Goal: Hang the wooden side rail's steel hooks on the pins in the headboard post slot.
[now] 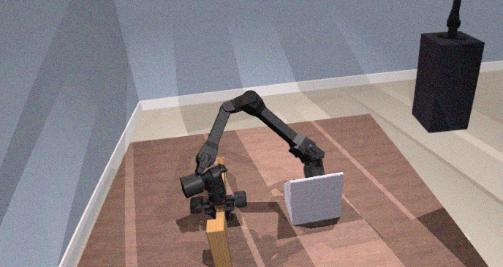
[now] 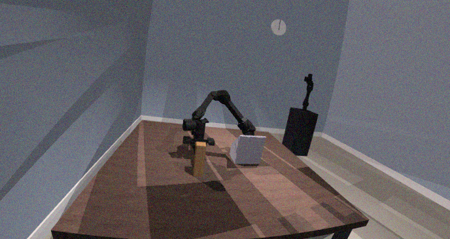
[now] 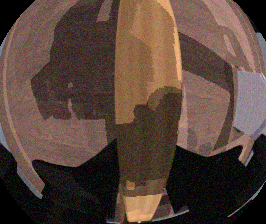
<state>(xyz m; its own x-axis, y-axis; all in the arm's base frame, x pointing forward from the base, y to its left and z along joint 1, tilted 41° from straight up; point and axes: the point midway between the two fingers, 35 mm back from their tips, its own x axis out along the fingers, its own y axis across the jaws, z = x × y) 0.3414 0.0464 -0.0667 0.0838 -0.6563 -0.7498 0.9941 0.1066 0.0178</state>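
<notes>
Right now my gripper tip is 10 mm past the wooden headboard post, 160 mm to the right of it and 50 mm below it.
</notes>
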